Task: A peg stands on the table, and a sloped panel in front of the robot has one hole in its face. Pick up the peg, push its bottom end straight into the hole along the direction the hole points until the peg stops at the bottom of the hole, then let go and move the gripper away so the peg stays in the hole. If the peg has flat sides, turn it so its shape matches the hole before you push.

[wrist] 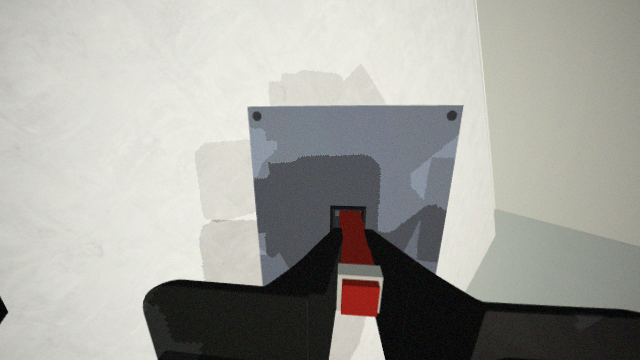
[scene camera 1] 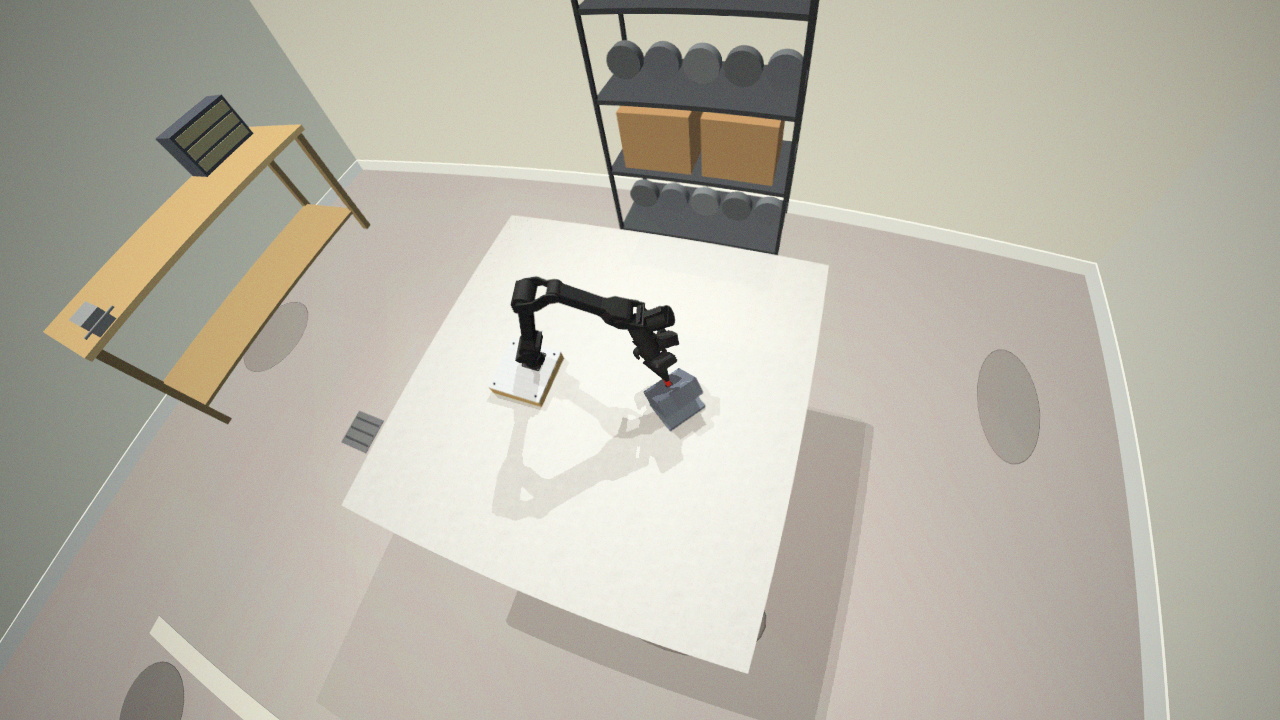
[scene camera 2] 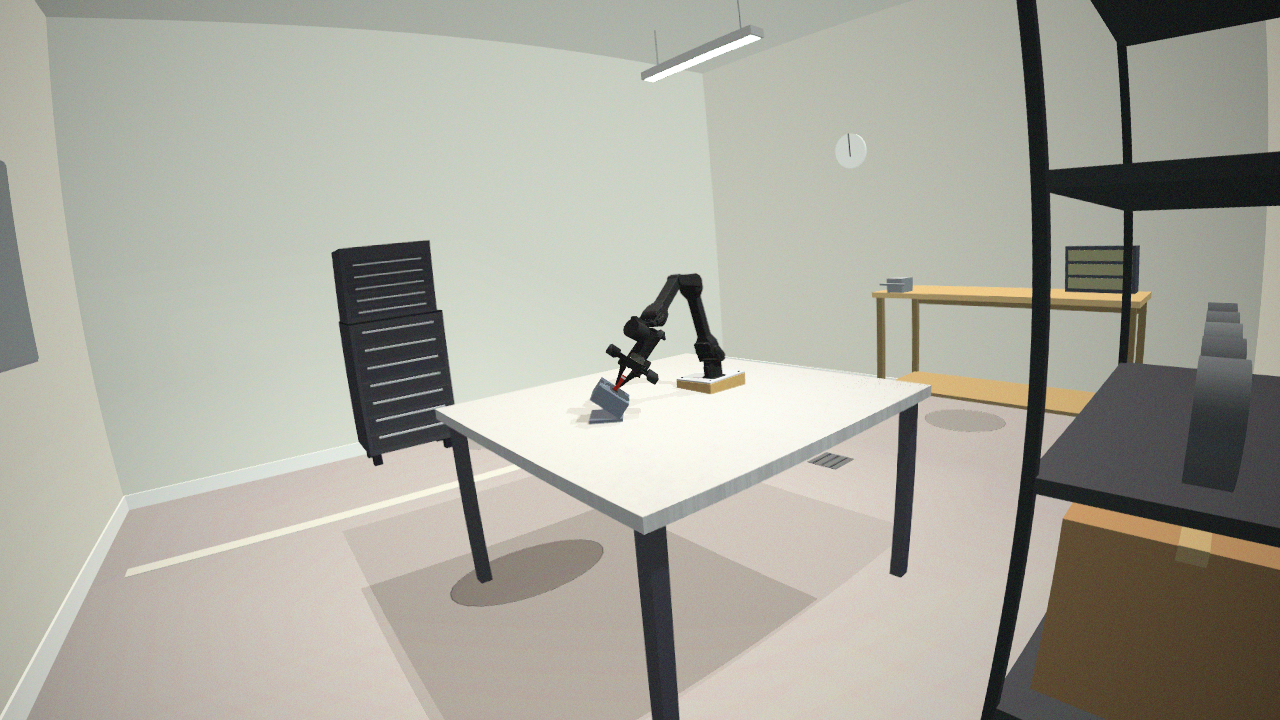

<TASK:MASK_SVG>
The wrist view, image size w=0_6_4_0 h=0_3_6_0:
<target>my gripper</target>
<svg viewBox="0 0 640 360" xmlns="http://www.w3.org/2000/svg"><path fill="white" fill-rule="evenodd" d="M0 297L1 323L5 319L8 310ZM364 230L374 265L381 267L384 276L379 314L377 313L375 319L385 360L640 360L640 312L617 308L583 308L559 305L482 302L468 295L455 285L446 282L409 255L404 254L403 251L371 229ZM342 228L333 228L297 264L265 286L174 279L153 287L145 295L142 307L157 359L329 360L337 307L338 263L341 264L343 244Z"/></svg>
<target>red square peg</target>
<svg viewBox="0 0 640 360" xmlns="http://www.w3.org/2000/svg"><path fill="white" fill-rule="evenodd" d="M339 210L339 226L342 228L343 244L341 264L338 263L337 310L341 310L341 315L377 317L384 281L382 269L380 266L374 265L372 254L367 244L364 232L365 227L360 211Z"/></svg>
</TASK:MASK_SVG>
